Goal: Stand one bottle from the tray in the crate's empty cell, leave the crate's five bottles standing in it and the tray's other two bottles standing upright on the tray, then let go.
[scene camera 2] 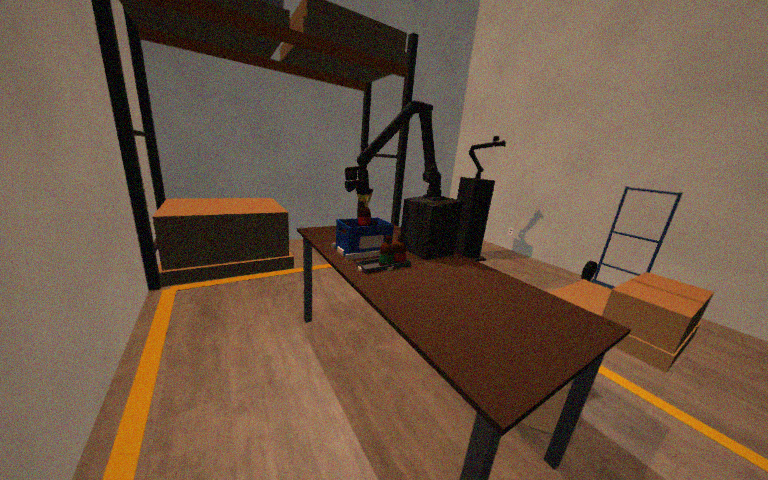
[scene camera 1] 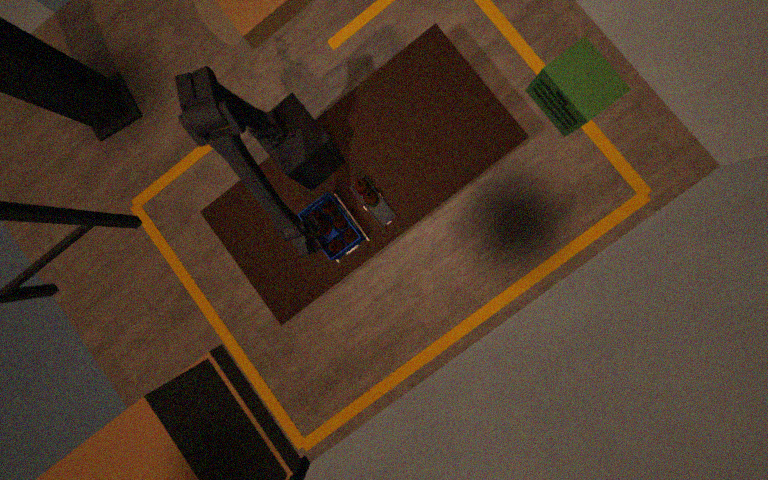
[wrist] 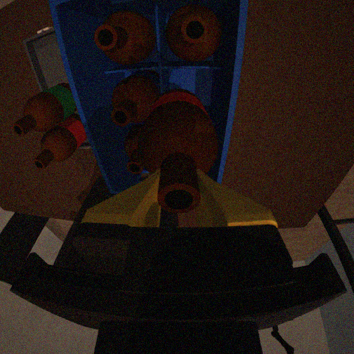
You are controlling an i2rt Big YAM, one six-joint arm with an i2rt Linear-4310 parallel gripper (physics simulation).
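Pixels of known places: gripper, fingertip midpoint: [scene camera 2: 365, 206]; arm's base, origin of the base link: [scene camera 2: 433, 198] [scene camera 1: 279, 132].
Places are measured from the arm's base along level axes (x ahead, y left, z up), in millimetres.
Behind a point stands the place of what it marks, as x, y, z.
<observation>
My gripper [scene camera 2: 364, 195] @[409, -76, -67] [wrist: 178, 175] is shut on the neck of a brown bottle with a red label [scene camera 2: 364, 215] @[425, -38, -111] [wrist: 184, 132]. It holds the bottle roughly upright over the blue crate [scene camera 1: 333, 232] @[427, -72, -316] [scene camera 2: 346, 240] @[546, 36, -230] [wrist: 233, 90]; the front rim hides its base. In the wrist view four crate bottles show, among them one at far left [wrist: 132, 37] and one at far right [wrist: 194, 32]. The held bottle hides part of the near right. Blue floor shows in the middle right cell, just beyond the held bottle. A green-labelled bottle [wrist: 42, 112] and a red-labelled bottle [wrist: 62, 145] stand on the grey tray [scene camera 1: 382, 213] @[468, 211, -319] [scene camera 2: 369, 267] @[472, 205, -321] [wrist: 50, 65].
The crate and tray stand close together on the brown table [scene camera 1: 430, 113] @[124, 698, -324] [scene camera 2: 487, 328] @[255, 784, -324]. The arm's dark pedestal [scene camera 1: 311, 152] @[136, 75, -16] [scene camera 2: 430, 229] @[113, 171, -144] is behind them. A tall rack [scene camera 2: 130, 152] stands beyond the table.
</observation>
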